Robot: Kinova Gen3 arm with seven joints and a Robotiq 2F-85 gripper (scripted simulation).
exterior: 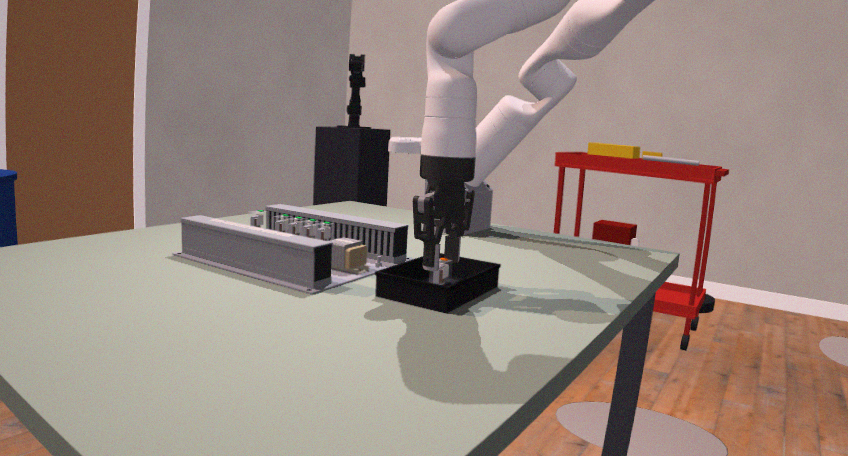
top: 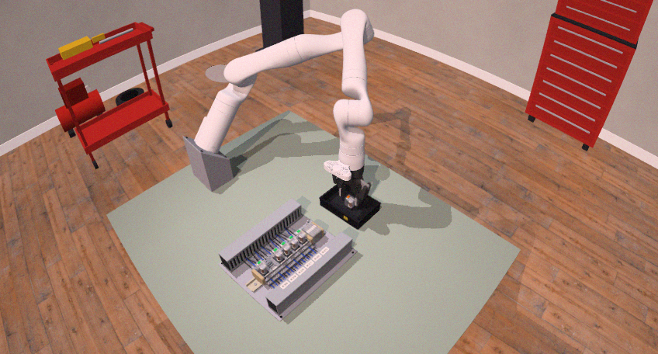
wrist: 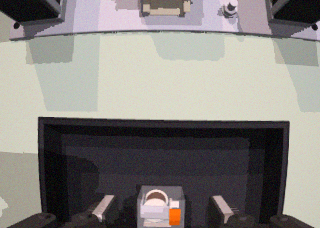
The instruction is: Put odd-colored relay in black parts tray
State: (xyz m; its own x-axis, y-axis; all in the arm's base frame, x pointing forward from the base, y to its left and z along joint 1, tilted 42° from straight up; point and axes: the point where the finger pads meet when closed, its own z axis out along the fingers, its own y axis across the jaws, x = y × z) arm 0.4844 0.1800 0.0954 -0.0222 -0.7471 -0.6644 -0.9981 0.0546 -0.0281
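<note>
The black parts tray lies 4 cm below my hand.
</note>
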